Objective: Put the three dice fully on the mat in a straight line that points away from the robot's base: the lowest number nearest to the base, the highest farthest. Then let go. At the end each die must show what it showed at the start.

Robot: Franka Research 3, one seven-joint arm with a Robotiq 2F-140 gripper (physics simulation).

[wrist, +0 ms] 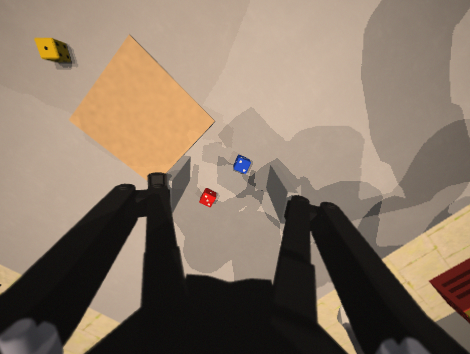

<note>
In view: my gripper [229, 172] and an orange mat [136, 110].
</note>
